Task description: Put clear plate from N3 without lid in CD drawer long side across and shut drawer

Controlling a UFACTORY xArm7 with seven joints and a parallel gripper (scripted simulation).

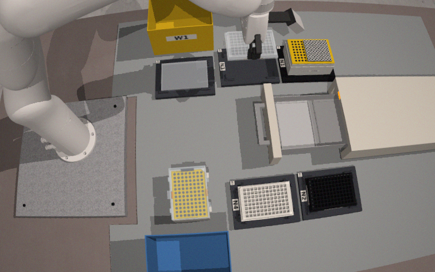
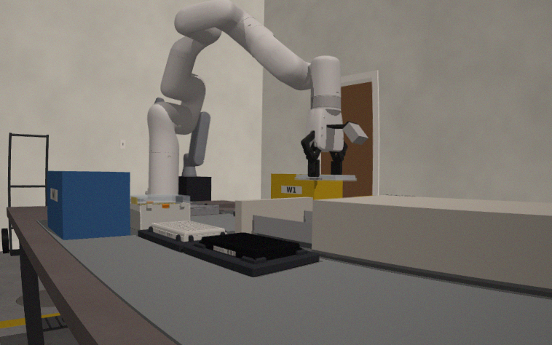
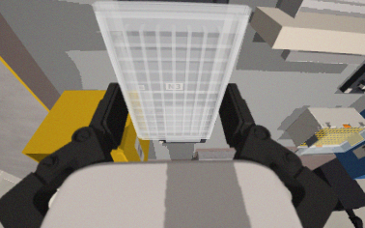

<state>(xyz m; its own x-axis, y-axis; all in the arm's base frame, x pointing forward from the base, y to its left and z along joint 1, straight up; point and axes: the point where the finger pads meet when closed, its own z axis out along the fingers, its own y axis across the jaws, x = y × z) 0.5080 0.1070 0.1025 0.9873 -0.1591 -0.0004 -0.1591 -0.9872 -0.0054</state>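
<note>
Now: the drawer 210 mm to the right of my hand, 100 mm below it and 100 mm ahead of it. Round my hand: clear plate: 10 mm below; yellow rack: 160 mm ahead, 70 mm below, 30 mm to the right; flat clear lid: 180 mm behind, 110 mm below, 10 mm to the left.
</note>
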